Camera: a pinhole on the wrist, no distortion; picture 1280 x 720 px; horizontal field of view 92.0 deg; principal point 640.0 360.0 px. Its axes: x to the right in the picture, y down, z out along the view. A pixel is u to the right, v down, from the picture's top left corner.
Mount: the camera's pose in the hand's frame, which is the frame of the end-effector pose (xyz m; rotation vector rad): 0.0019 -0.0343 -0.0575 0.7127 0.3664 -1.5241
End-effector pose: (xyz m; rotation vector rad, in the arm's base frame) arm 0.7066 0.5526 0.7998 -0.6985 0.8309 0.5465
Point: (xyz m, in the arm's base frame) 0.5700 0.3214 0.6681
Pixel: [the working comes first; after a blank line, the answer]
In the camera's frame: 0.1360 -0.0587 -0.1917

behind the camera
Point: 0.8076 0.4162 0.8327
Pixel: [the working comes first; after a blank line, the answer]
In the camera's frame: 0.0915 0.0228 0.0980

1216.8 503.7
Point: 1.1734 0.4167 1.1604
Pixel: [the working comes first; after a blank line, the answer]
In the camera's frame: 0.1573 0.0640 0.5829

806.7 427.9
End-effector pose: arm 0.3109 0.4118 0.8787 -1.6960 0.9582 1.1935
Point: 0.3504 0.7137 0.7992
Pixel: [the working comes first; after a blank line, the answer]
In the camera's frame: -0.1384 0.1218 0.3047

359.2 607.1
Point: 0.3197 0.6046 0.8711
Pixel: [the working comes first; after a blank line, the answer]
In the camera's frame: -0.1160 0.0341 0.2057

291.3 462.4
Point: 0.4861 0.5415 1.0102
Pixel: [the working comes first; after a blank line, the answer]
In the camera's frame: 0.0897 -0.0586 0.2154

897.5 191.8
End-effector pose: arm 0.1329 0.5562 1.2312 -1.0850 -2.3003 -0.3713
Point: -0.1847 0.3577 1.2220
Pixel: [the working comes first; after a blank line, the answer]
In the camera's frame: 0.2054 0.0828 0.2720

1106.7 548.3
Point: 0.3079 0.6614 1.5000
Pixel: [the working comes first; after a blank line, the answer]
In the camera's frame: -0.0686 0.0733 -0.3086

behind the camera
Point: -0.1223 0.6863 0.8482
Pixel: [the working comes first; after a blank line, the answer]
In the camera's frame: -0.2644 0.0900 0.4476

275.0 484.2
